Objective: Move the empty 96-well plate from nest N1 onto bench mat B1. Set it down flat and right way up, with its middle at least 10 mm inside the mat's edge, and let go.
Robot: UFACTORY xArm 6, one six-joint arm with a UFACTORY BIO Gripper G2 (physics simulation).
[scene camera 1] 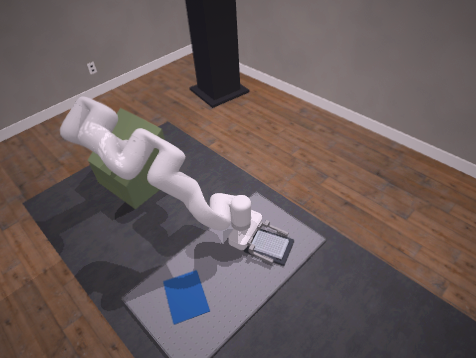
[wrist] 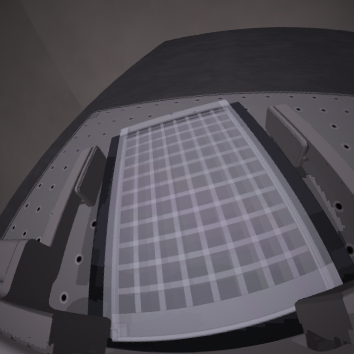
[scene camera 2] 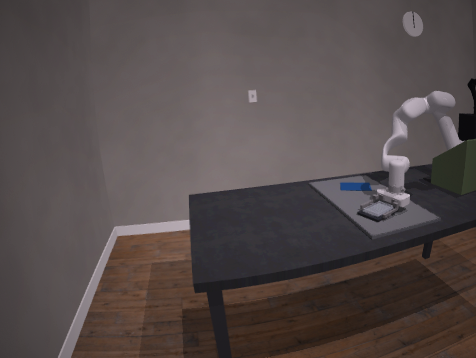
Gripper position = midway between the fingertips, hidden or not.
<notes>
I see my gripper (scene camera 1: pixel 280 248), a 96-well plate (wrist: pixel 204 235) and a blue bench mat B1 (scene camera 1: pixel 185 295).
</notes>
